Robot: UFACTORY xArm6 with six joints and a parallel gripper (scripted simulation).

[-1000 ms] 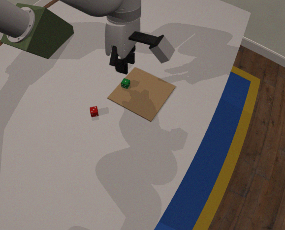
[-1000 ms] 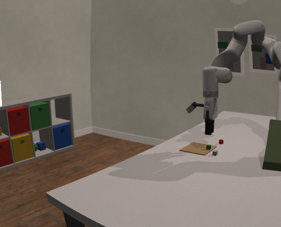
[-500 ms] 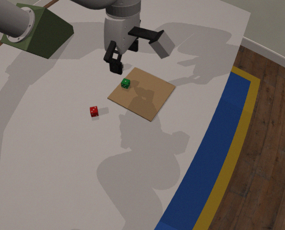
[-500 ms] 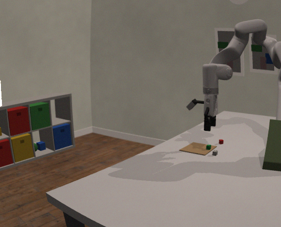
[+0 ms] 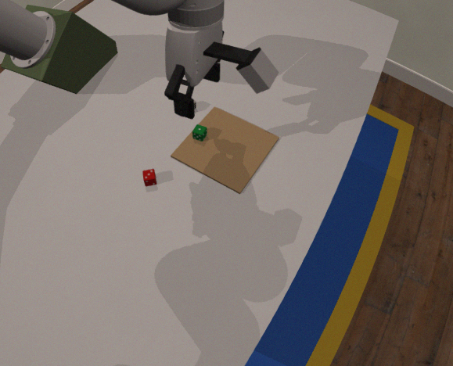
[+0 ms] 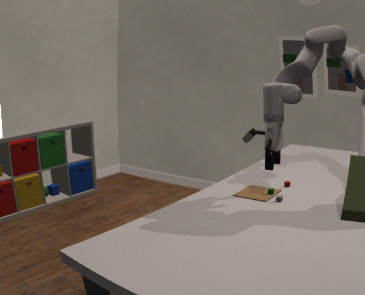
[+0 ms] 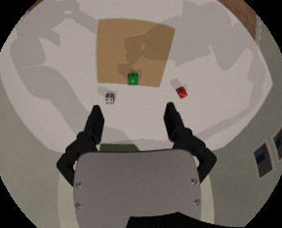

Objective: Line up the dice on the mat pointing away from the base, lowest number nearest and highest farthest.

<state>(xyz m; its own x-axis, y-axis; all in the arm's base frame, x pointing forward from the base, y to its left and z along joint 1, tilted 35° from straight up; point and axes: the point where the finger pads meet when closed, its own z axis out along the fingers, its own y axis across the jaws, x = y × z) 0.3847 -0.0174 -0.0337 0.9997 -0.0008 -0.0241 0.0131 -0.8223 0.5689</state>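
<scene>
Now: the red die 30 mm behind my hand, 120 mm to the right of it and 110 mm below it. Also, from my hand: tan mat (50 mm ahead, 110 mm below); then green die (100 mm below); then white die (50 mm behind, 60 mm to the left, 110 mm below).
</scene>
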